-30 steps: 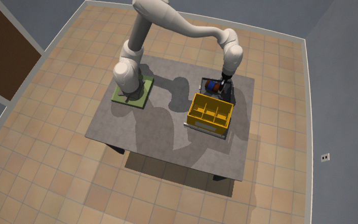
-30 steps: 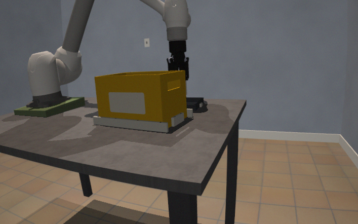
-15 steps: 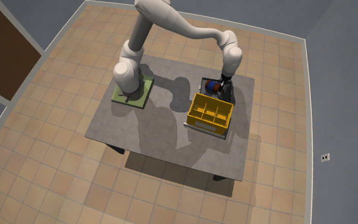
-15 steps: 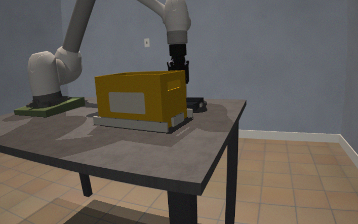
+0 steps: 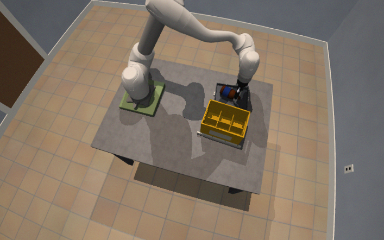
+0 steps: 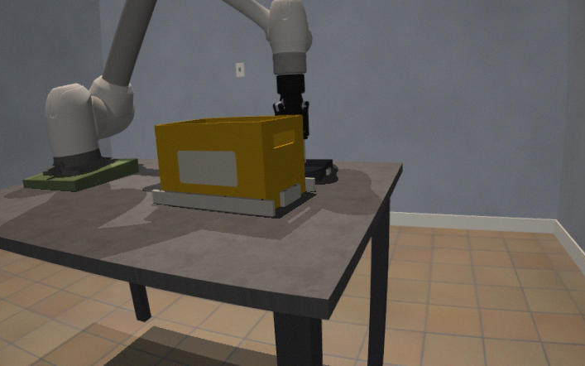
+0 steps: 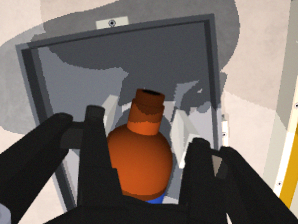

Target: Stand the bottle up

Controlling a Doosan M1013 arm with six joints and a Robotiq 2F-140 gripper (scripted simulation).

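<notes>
Now: the bottle 5 cm behind my hand, 1 cm to the left of it and 2 cm below it. Round my hand: yellow crate (5 cm behind, 25 cm to the right, 2 cm above); tray (4 cm behind, 1 cm to the left, 5 cm below).
</notes>
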